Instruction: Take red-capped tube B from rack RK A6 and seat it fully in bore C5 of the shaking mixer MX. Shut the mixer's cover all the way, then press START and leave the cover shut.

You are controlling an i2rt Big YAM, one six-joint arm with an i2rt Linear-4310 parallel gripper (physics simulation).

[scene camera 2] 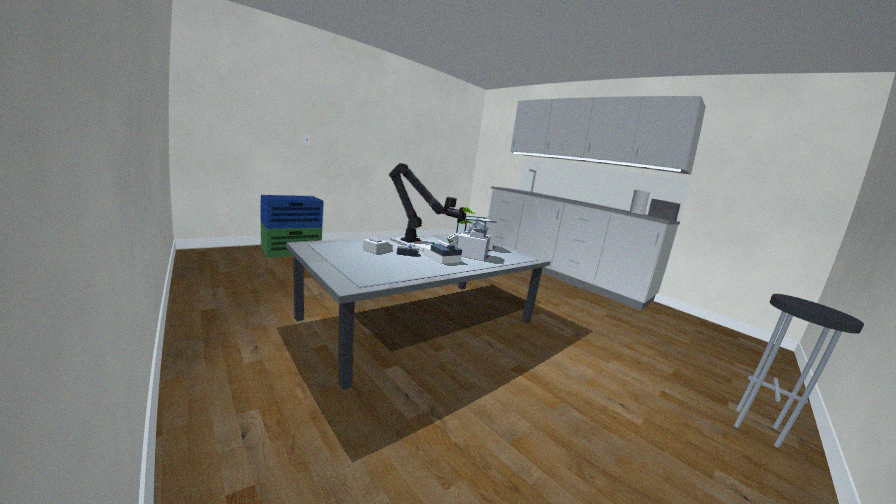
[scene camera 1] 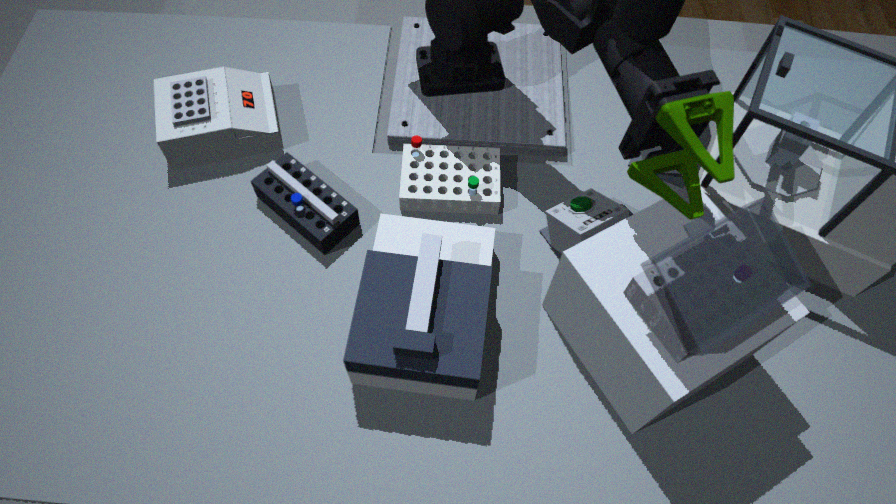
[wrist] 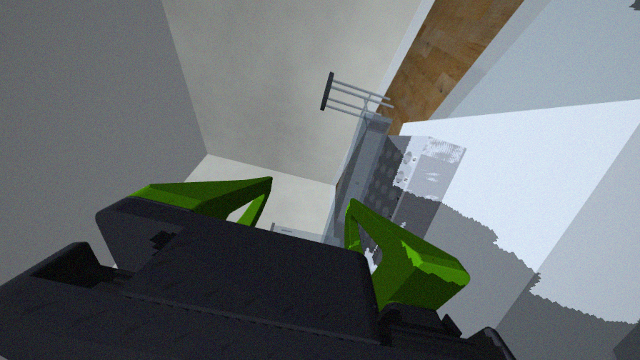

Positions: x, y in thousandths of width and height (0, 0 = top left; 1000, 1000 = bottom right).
Labels:
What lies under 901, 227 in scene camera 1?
A glass enclosure.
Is my gripper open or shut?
Open.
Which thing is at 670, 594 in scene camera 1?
A mixer.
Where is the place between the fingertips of my gripper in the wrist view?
485, 540

